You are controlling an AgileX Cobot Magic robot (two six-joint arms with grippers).
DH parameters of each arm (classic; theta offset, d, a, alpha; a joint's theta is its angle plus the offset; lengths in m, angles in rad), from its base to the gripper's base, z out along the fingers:
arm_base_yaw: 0 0.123 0 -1.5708
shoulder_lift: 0.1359 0 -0.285 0
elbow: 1.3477 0 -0.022 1.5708
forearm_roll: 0 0.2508 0 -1.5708
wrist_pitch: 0 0 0.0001 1.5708
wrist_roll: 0 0.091 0 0
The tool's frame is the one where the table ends.
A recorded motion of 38 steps. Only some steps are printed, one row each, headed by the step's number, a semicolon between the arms.
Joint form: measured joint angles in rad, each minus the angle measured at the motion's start. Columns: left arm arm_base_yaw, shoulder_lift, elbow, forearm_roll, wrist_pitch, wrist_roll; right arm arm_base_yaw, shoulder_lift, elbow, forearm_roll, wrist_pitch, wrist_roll.
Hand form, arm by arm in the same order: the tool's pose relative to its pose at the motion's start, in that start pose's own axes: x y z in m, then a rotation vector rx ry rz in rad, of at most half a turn. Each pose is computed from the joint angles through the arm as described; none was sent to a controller.
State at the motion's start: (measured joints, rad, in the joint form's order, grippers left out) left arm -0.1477 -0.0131 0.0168 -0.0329 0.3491 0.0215; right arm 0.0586 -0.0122 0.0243 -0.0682 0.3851 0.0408
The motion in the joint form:
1: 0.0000 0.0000 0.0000 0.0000 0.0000 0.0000; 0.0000 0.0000 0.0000 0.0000 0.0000 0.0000
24: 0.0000 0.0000 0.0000 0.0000 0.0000 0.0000; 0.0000 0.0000 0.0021 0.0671 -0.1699 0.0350
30: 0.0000 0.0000 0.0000 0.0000 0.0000 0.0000; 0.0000 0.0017 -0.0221 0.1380 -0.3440 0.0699
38: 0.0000 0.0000 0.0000 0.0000 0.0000 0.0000; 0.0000 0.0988 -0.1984 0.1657 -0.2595 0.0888
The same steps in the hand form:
1: 0.0000 0.0000 0.0000 0.0000 0.0000 0.0000; 0.0000 0.0000 0.0000 0.0000 0.0000 0.0000
24: 0.0000 0.0000 0.0000 0.0000 0.0000 0.0000; -0.0147 0.0020 -0.0010 -0.0297 -0.1663 0.0991
30: 0.0000 0.0000 0.0000 0.0000 0.0000 0.0000; -0.0374 0.0015 -0.0084 -0.0569 -0.3610 0.2047
38: 0.0000 0.0000 0.0000 0.0000 0.0000 0.0000; -0.0816 0.0011 -0.0221 -0.0739 -0.3541 0.2485

